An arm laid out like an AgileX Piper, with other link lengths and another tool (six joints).
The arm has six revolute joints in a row. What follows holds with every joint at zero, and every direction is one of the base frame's. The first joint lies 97.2 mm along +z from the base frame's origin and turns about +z. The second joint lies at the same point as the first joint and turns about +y. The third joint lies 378.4 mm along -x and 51.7 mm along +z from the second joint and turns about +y. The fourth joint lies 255.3 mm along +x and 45.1 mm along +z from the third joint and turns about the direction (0.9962, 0, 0.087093). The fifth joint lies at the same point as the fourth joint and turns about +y. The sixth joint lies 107.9 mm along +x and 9.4 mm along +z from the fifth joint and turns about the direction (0.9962, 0, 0.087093). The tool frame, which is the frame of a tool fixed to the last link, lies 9.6 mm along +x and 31.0 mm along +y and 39.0 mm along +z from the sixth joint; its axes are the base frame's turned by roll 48.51, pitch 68.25 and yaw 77.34 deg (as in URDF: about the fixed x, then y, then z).
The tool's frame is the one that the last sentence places.
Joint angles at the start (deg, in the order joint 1, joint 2, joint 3, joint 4, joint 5, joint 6):
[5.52 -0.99 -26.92 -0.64 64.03 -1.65]
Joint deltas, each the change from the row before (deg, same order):
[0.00 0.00 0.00 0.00 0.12 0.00]
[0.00 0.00 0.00 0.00 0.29 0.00]
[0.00 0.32 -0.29 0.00 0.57 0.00]
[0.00 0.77 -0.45 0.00 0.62 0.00]
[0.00 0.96 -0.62 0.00 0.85 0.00]
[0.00 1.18 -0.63 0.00 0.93 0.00]
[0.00 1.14 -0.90 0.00 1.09 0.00]
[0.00 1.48 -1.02 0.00 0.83 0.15]
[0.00 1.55 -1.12 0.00 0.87 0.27]
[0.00 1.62 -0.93 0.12 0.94 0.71]
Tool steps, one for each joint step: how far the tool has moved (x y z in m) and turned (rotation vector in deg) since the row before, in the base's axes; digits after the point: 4 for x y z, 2 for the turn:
[-0.0001 0.0000 -0.0003 -0.01 0.12 0.00]
[-0.0002 0.0000 -0.0006 -0.03 0.29 0.00]
[0.0000 0.0000 0.0007 -0.05 0.60 -0.01]
[0.0010 0.0001 0.0019 -0.09 0.94 -0.01]
[0.0011 0.0001 0.0026 -0.11 1.18 -0.01]
[0.0018 0.0002 0.0027 -0.14 1.47 -0.01]
[0.0011 0.0001 0.0038 -0.12 1.32 -0.01]
[0.0023 0.0001 0.0054 0.00 1.29 -0.10]
[0.0026 0.0001 0.0059 0.09 1.31 -0.18]
[0.0034 0.0001 0.0049 0.49 1.68 -0.41]

